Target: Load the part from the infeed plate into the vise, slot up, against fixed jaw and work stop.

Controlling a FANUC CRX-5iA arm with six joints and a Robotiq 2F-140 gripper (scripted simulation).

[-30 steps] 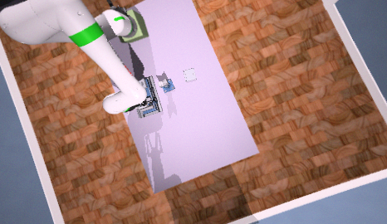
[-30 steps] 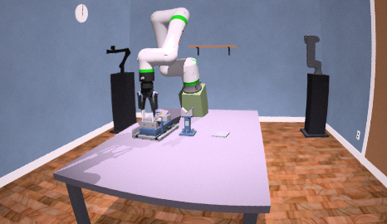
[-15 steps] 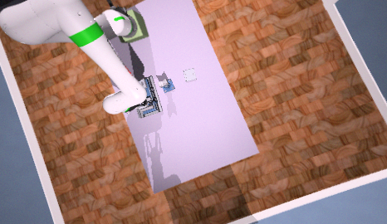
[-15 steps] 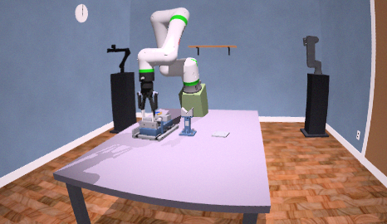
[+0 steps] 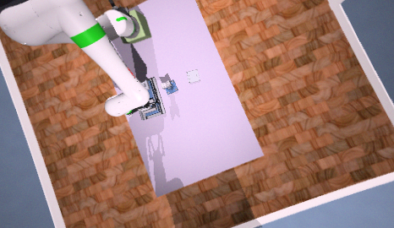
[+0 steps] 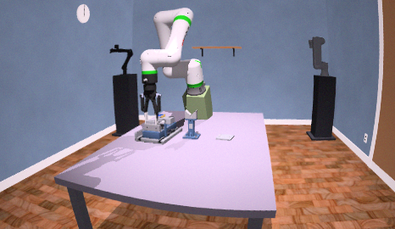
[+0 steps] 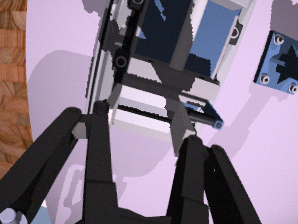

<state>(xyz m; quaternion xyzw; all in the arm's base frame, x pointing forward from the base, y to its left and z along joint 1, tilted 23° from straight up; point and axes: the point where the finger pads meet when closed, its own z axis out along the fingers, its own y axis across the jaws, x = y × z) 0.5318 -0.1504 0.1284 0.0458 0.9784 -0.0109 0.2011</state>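
Now: hand 2 cm above the part. The rest, counted from my hand: air cylinder rod (8 cm behind, 3 cm to the left, 5 cm below).
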